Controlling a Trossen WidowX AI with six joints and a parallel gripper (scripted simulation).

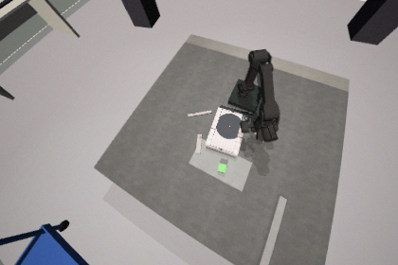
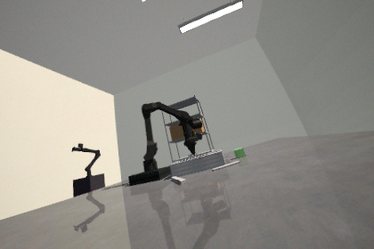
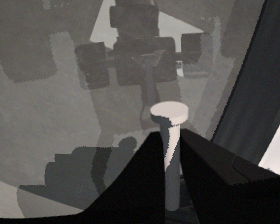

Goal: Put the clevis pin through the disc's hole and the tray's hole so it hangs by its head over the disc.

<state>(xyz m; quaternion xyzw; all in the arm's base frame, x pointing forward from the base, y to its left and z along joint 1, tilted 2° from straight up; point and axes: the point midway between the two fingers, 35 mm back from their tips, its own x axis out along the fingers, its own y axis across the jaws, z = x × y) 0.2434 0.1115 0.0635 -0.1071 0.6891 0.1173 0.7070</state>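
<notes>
My gripper tip is now 15 cm to the left of the dark aluminium disc and 1 cm above it. The rest, counted from my gripper tip: steel tray: 3 cm ahead, 15 cm to the right, 2 cm below; then green block: 24 cm ahead, 13 cm to the right, 5 cm below; then steel clevis pin: 1 cm behind, 1 cm above.
</notes>
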